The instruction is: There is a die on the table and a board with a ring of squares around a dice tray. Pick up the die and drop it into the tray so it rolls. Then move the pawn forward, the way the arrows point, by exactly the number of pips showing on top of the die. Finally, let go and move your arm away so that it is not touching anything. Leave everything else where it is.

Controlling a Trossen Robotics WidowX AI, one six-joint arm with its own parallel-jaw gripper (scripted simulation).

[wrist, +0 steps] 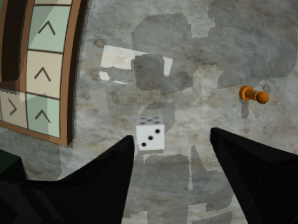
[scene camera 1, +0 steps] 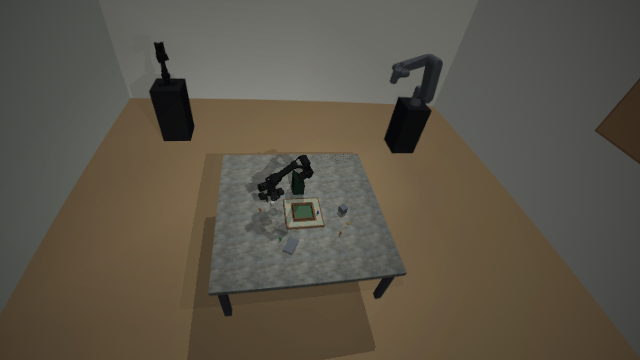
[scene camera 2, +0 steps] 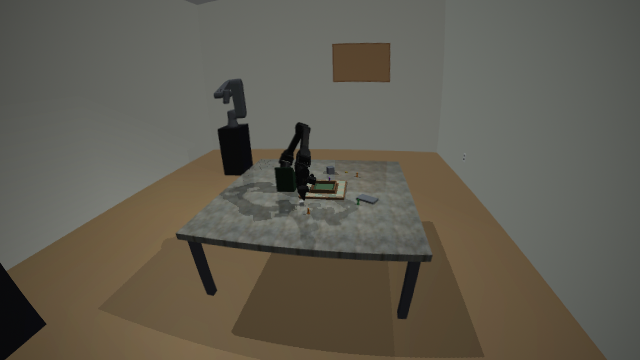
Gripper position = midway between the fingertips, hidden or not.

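Holding nothing, the gripper [wrist: 172, 137] is open in the wrist view, where a white die [wrist: 150, 130] is visible too.
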